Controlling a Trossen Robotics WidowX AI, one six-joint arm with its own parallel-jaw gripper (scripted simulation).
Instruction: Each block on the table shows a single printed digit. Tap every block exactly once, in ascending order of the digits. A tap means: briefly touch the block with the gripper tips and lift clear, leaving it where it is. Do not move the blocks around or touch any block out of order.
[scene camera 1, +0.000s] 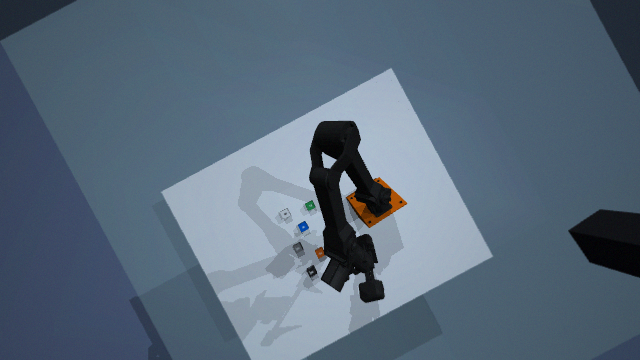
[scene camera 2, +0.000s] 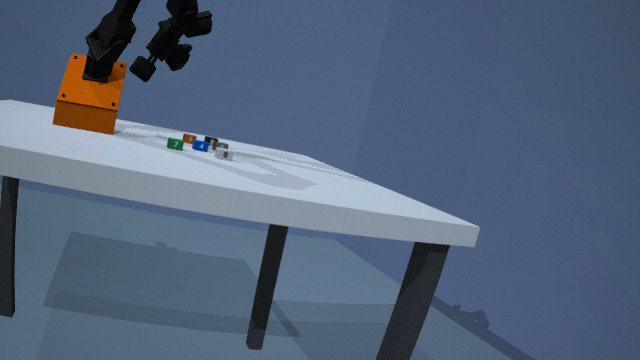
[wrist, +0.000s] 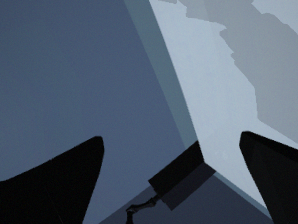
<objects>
My gripper shows in scene camera 1 (379, 275), in scene camera 2 (144, 64) and in the wrist view (172, 141).
</objects>
